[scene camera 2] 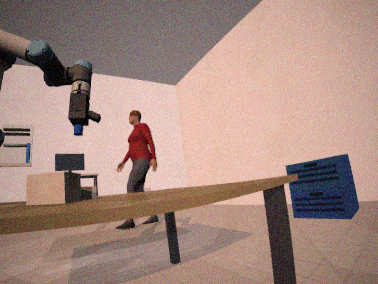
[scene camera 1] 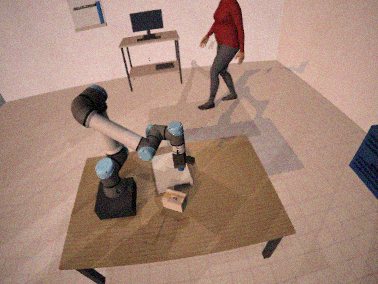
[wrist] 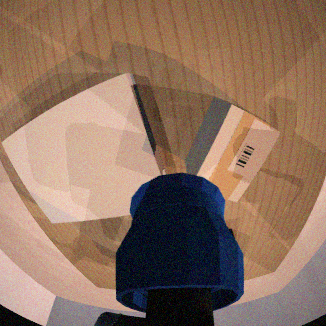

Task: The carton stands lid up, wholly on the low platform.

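Where they show: end effector, tool point: (scene camera 2: 78, 134) (scene camera 1: 181, 168) (wrist: 177, 214); arm's base, origin of the base link: (scene camera 1: 115, 188).
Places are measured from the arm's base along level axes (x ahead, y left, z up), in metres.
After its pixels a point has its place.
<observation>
The carton (scene camera 1: 173, 200) {y -0.071, x 0.387, z -0.016 m} (scene camera 2: 46, 188) {y -0.087, x 0.380, z -0.060 m} (wrist: 249, 150) {y -0.061, x 0.404, z -0.016 m} stands on the table beside the low platform, apart from it. Its upper face shows an orange tape strip and a barcode label; one side is dark grey and faces the platform. The low platform (scene camera 1: 164, 176) {y 0.151, x 0.300, z -0.056 m} (wrist: 75, 160) {y 0.209, x 0.360, z -0.055 m} is a pale flat slab; it does not show in scene camera 2. My gripper (scene camera 1: 181, 169) (scene camera 2: 78, 131) (wrist: 178, 200), a blue suction cup pointing down, is open and holds nothing. It hangs in the air, well above the carton's height, and in the wrist view it covers part of the platform's edge and the carton's near corner.
The wooden table (scene camera 1: 235, 200) {y -0.023, x 0.770, z -0.103 m} (scene camera 2: 200, 192) {y -0.263, x 0.759, z -0.103 m} carries the black arm base (scene camera 1: 116, 200) {y -0.089, x 0.032, z 0.001 m}. A person in red (scene camera 1: 227, 30) (scene camera 2: 140, 142) is beyond the table. A desk with a monitor (scene camera 1: 146, 21) (scene camera 2: 69, 161) stands at the back. A blue box (scene camera 1: 369, 160) (scene camera 2: 322, 187) is at the right.
</observation>
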